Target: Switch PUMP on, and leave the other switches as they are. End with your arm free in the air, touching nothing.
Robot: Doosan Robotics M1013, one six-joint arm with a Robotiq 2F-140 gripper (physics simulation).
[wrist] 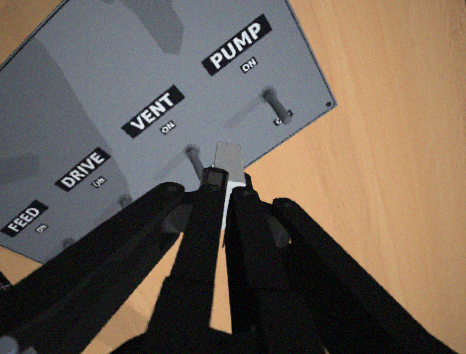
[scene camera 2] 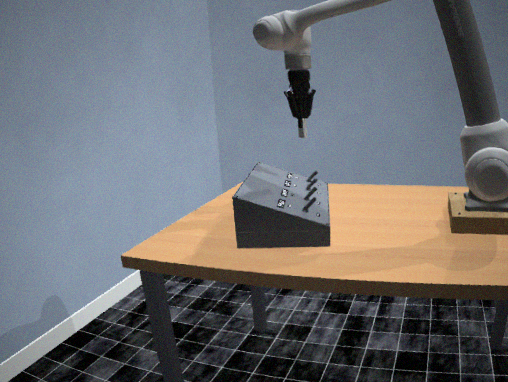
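Seen in the pictures: gripper, between the fingertips: [wrist: 225, 161] [scene camera 2: 303, 137]; arm's base, origin of its link: [scene camera 2: 490, 203].
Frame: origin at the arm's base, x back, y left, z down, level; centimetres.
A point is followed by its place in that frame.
Note:
The grey sloped switch box [scene camera 2: 260, 220] {y 36.8, x -65.4, z -2.9 cm} [wrist: 200, 75] {y -1.1, x -71.4, z -5.5 cm} stands on the table. The PUMP lever [scene camera 2: 313, 175] {y -7.9, x -64.6, z -5.5 cm} [wrist: 278, 106] {y -8.3, x -65.3, z -5.8 cm} is at its far end in the scene view. In the wrist view it leans away from its ON mark and partly covers the lower mark. The VENT lever [wrist: 195, 162] {y 3.3, x -62.1, z -5.5 cm} leans the same way, its tip hidden behind a finger. The DRIVE lever [wrist: 125, 201] {y 14.7, x -59.6, z -4.3 cm} and FEED lever [wrist: 68, 243] {y 26.1, x -56.1, z -4.2 cm} are mostly hidden by the gripper in the wrist view. My gripper [scene camera 2: 302, 131] {y -2.1, x -65.7, z -20.2 cm} [wrist: 225, 161] {y -2.1, x -65.7, z -20.2 cm} is shut and empty, pointing down in the air above the box, apart from the levers.
The wooden table [scene camera 2: 390, 255] {y 34.4, x -29.4, z 5.4 cm} [wrist: 400, 150] {y -26.9, x -49.5, z 5.4 cm} carries the box. The robot's base stands on a wooden block [scene camera 2: 470, 223] {y 14.5, x -7.2, z 2.1 cm} at the right of the scene view. A blue wall [scene camera 2: 110, 125] rises at the left and behind the table.

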